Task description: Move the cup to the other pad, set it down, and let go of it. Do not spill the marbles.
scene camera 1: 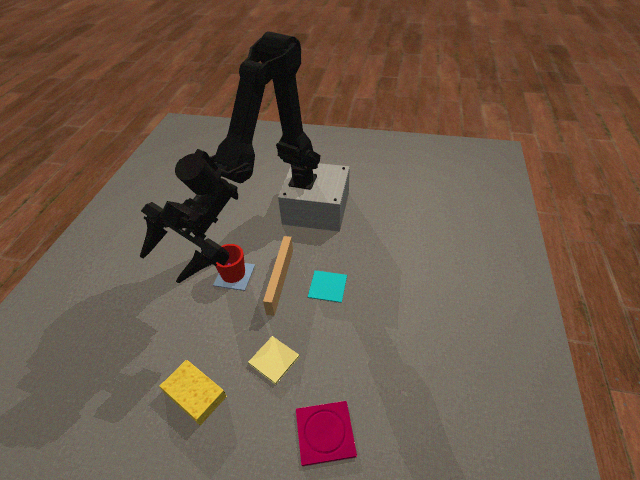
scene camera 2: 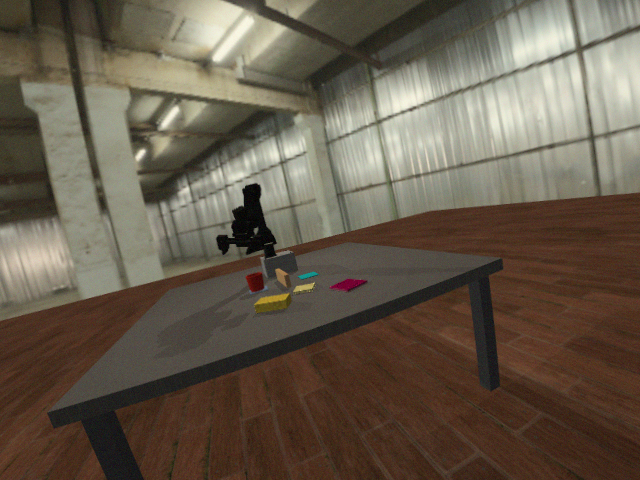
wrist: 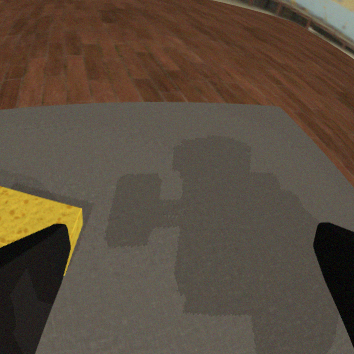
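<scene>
A red cup stands upright on the light blue pad. The marbles inside can hardly be made out. A cyan pad lies bare on the other side of a wooden bar. My gripper is open and empty, raised above the table. In the scene camera 1 view it shows to the left of the cup, and one finger's base overlaps the cup's rim; whether they touch I cannot tell. The cup does not show in the wrist view.
The wooden bar stands between the two pads. A yellow sponge, a pale yellow block and a magenta square lie farther from the arm's grey base.
</scene>
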